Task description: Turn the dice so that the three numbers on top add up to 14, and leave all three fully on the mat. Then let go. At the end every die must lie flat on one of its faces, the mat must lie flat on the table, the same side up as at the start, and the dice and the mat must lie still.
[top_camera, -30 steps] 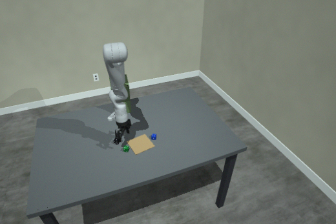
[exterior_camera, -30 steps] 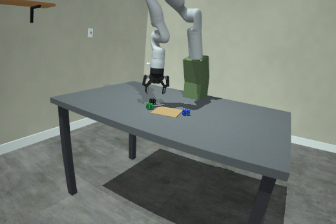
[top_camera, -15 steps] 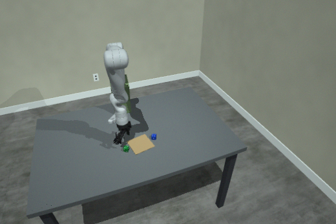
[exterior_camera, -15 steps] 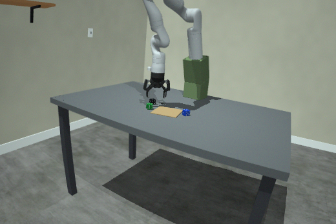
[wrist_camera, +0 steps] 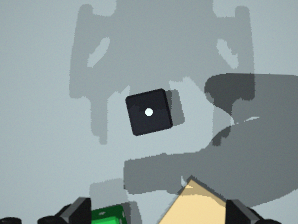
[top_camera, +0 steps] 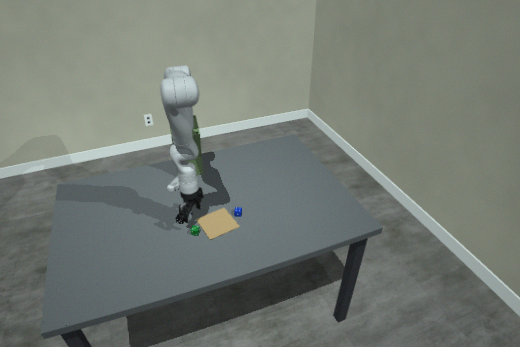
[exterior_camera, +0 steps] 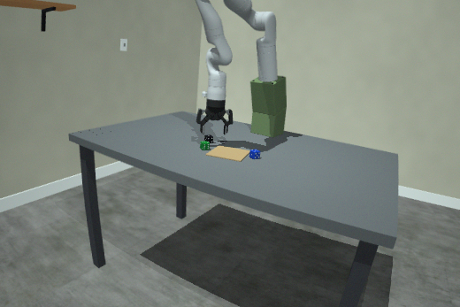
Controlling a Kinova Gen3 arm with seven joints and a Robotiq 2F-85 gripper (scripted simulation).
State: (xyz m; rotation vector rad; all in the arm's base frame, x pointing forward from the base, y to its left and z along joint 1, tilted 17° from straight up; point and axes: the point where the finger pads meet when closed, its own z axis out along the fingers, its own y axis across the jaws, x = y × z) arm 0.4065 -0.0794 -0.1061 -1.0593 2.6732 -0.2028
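Now: hand 50 mm short of the green die, 10 mm to the left of it and 50 mm above it. The rest, counted from my hand: tan mat: 30 mm ahead, 90 mm to the left, 60 mm below; then black die: 40 mm behind, 50 mm to the right, 50 mm below; then blue die: 10 mm ahead, 200 mm to the left, 50 mm below.
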